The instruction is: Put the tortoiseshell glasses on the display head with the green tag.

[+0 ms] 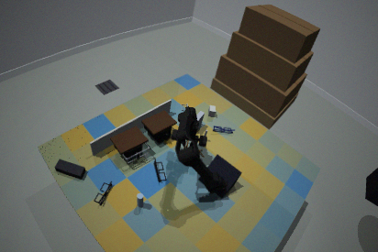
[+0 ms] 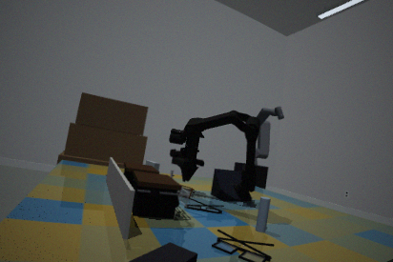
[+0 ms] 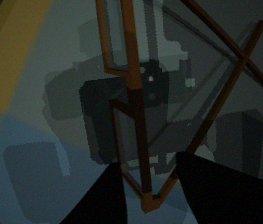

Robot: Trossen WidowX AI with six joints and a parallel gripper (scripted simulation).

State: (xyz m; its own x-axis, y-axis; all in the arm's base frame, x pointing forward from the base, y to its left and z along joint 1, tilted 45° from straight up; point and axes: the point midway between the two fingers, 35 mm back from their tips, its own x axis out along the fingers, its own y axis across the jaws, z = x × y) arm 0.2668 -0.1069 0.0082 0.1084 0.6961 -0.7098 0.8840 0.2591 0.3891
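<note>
Right now my gripper tip is 220 mm to the left of the grey block, 70 mm short of it and 10 mm above it. From my gripper tip the other things lie so: white panel 330 mm ahead, 90 mm to the left, 10 mm below; black box 540 mm to the left, 370 mm ahead, 50 mm below.
</note>
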